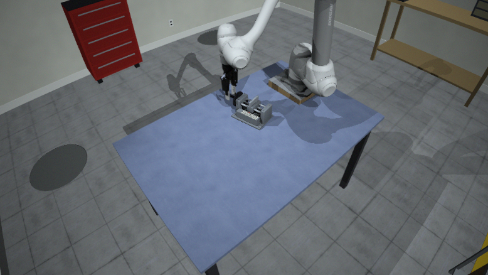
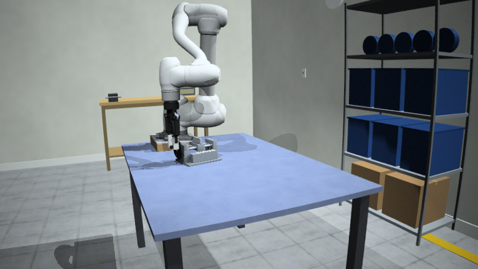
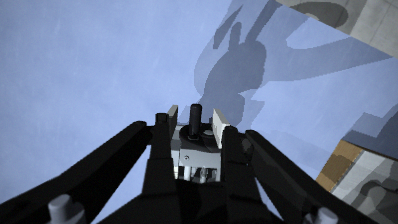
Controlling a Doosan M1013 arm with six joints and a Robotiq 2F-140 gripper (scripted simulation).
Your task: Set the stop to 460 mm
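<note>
My gripper is now 3 cm above the black handwheel, 2 cm to the right of it and 1 cm past it. Round my hand: grey stop block: 14 cm to the left, 4 cm behind, 3 cm below.
</note>
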